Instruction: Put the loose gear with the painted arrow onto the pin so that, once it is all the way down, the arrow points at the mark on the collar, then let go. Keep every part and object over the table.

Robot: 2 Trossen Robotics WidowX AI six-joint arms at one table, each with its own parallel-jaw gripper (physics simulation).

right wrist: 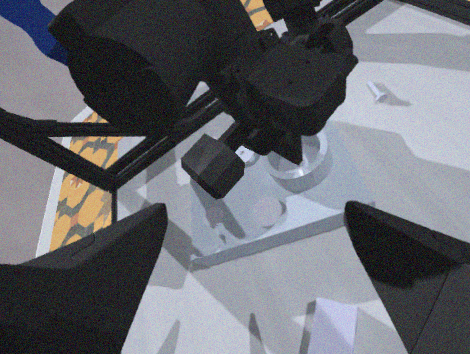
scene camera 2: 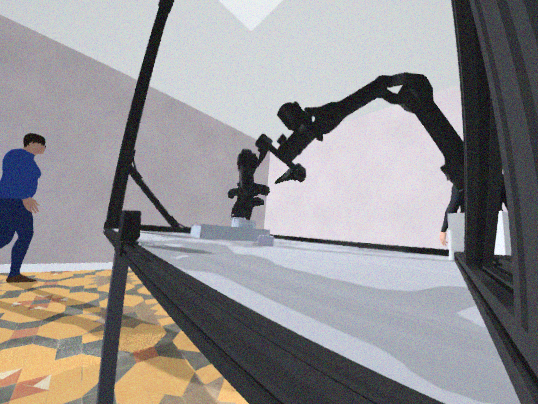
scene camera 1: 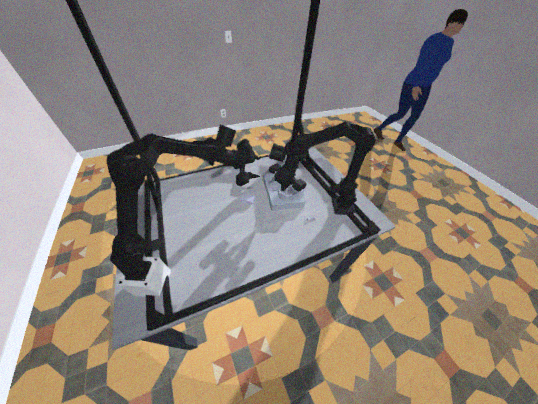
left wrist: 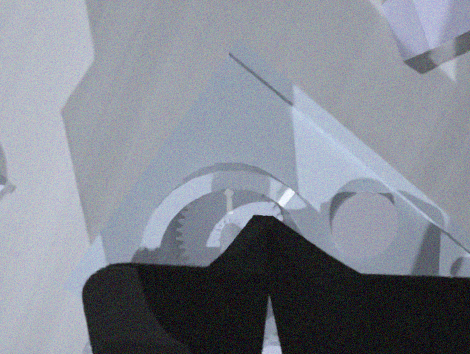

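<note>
The loose gear lies inside the collar on the pale base plate. Its painted arrow points up in the left wrist view. The white mark on the collar is further clockwise, so arrow and mark are out of line. My left gripper is shut and empty, its tips low over the collar, hiding part of the gear and most of the pin. Whether the gear is fully down cannot be told. My right gripper is open and empty, above and beside the plate.
A pale round disc sits on the plate beside the collar. A lilac block lies off the plate's edge, below the right gripper. A small bolt lies on the table beyond the plate. Black rails edge the table.
</note>
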